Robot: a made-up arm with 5 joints. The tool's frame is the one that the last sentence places.
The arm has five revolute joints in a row. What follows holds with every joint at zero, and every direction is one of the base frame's. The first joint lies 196.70 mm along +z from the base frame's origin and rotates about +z. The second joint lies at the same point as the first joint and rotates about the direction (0, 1, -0.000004). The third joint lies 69.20 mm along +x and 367.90 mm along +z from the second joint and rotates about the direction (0, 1, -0.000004). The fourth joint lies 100.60 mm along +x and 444.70 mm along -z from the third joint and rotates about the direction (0, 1, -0.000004). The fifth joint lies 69.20 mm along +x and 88.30 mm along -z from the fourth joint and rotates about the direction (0, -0.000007, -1). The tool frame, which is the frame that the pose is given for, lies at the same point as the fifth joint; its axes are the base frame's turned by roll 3.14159, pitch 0.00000 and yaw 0.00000 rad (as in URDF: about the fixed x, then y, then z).
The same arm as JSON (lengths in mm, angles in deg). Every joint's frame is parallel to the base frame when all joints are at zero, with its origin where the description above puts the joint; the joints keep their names.
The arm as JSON. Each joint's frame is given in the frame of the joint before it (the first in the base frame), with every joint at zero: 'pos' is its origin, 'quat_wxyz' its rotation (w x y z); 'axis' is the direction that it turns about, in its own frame. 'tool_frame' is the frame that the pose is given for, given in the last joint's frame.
{"length_unit": "mm", "angle_unit": "deg", "joints": [{"joint": "joint 1", "pos": [0.0, 0.0, 196.7], "quat_wxyz": [1.0, 0.0, 0.0, 0.0], "axis": [0.0, 0.0, 1.0]}, {"joint": "joint 2", "pos": [0.0, 0.0, 0.0], "quat_wxyz": [1.0, 0.0, 0.0, 0.0], "axis": [0.0, 1.0, 0.0]}, {"joint": "joint 3", "pos": [69.2, 0.0, 367.9], "quat_wxyz": [1.0, 0.0, 0.0, 0.0], "axis": [0.0, 1.0, 0.0]}, {"joint": "joint 4", "pos": [100.6, 0.0, -444.7], "quat_wxyz": [1.0, 0.0, 0.0, 0.0], "axis": [0.0, 1.0, 0.0]}, {"joint": "joint 5", "pos": [69.2, 0.0, -88.3], "quat_wxyz": [1.0, 0.0, 0.0, 0.0], "axis": [0.0, 0.0, -1.0]}], "tool_frame": {"pos": [0.0, 0.0, 0.0], "quat_wxyz": [0.000001, 1.000004, 0.0, 0.0]}}
